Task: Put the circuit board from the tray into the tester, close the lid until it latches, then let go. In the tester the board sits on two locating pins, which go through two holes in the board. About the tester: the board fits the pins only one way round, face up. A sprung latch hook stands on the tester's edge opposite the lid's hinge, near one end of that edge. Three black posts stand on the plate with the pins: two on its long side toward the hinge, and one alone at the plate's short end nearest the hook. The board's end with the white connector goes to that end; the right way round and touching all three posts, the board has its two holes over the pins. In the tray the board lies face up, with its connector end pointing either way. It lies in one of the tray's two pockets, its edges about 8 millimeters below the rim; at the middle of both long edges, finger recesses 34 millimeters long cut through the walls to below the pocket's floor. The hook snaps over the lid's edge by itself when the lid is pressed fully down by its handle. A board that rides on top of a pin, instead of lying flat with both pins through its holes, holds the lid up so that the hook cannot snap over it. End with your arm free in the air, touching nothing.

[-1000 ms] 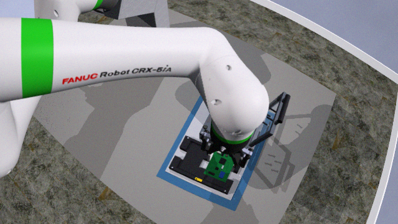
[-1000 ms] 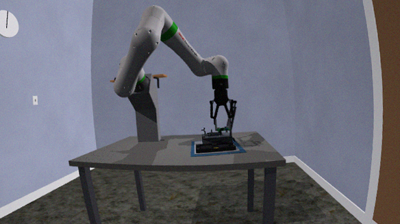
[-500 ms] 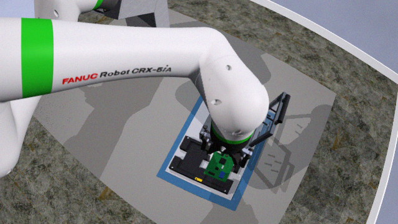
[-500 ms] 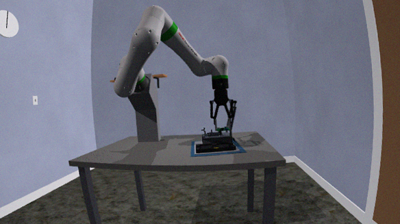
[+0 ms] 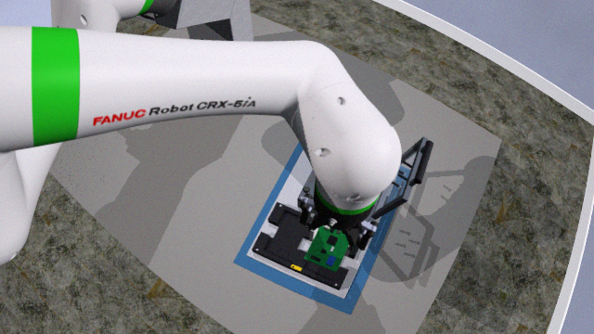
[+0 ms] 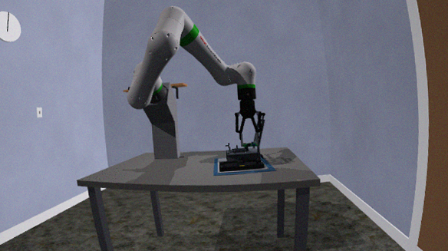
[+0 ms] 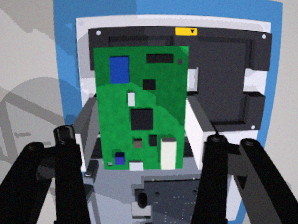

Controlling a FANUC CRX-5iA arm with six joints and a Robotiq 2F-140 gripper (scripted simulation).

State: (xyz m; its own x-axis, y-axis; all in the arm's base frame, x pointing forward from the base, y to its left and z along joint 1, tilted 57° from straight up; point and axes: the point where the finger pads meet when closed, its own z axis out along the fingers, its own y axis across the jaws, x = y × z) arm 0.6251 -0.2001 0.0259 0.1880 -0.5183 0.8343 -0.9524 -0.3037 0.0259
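The green circuit board lies 20 mm below my hand. From my hand the other things lie so: black latch hook: 200 mm to the left, 140 mm behind, 50 mm below; then lid: 180 mm to the left, 50 mm ahead, 40 mm above.
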